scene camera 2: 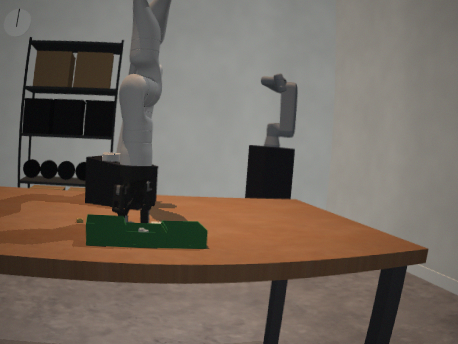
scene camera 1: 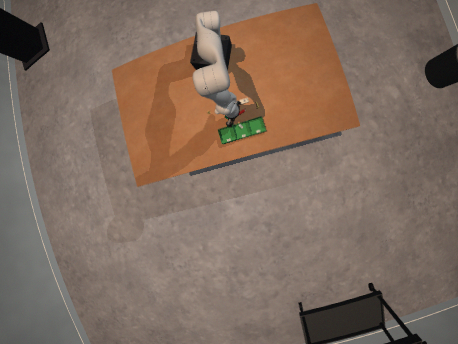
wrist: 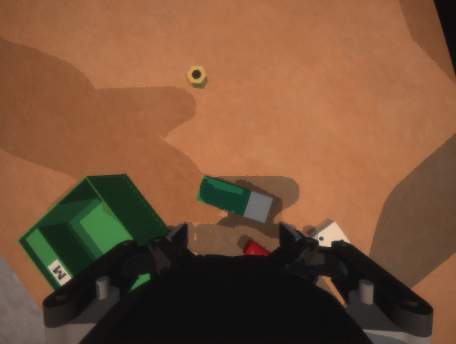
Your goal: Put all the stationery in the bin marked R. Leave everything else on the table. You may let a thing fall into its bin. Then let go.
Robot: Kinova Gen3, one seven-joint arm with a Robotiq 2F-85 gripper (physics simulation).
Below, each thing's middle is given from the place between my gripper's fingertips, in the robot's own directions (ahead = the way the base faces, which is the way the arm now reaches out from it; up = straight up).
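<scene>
There is the green three-part bin (scene camera 2: 101,230), 2 cm above my hand and 9 cm ahead of it. I also see the green-and-white eraser (wrist: 212,191), which lies 2 cm to the right of my hand and 3 cm behind it.
</scene>
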